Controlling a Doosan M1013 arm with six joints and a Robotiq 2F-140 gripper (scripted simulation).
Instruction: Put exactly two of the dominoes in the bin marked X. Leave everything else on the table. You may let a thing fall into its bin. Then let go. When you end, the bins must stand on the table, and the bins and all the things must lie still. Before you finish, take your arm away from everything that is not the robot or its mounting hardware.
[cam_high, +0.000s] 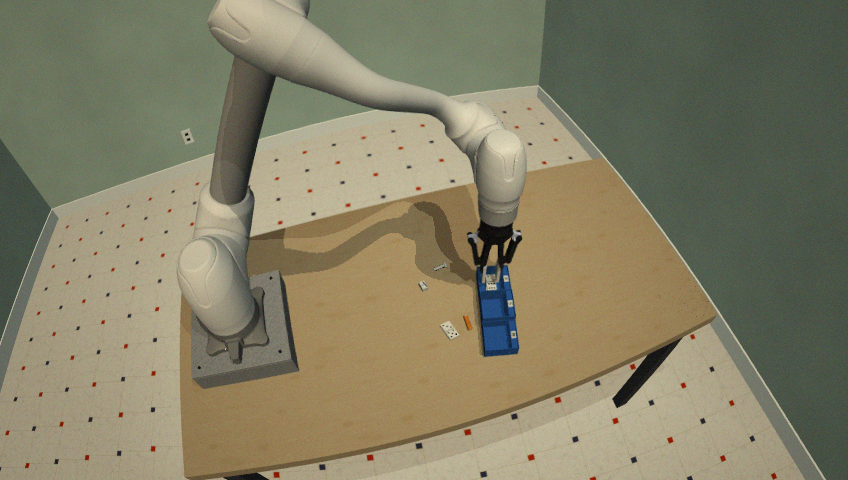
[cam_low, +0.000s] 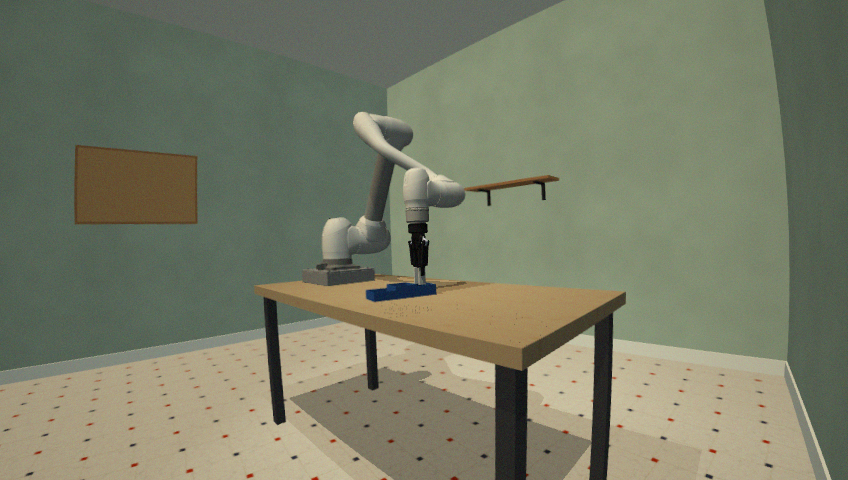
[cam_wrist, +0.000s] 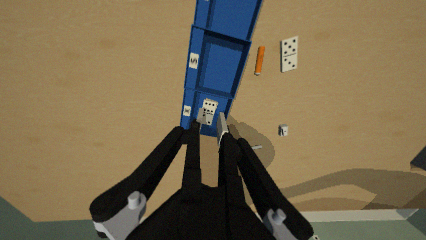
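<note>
Now: the white domino 60 mm below my hand. Also, from my hand: grey screw 100 mm to the left, 100 mm behind, 60 mm below; then blue bin 80 mm to the right, 50 mm below, 10 mm behind; then orange stick 90 mm to the right, 90 mm behind, 70 mm below.
</note>
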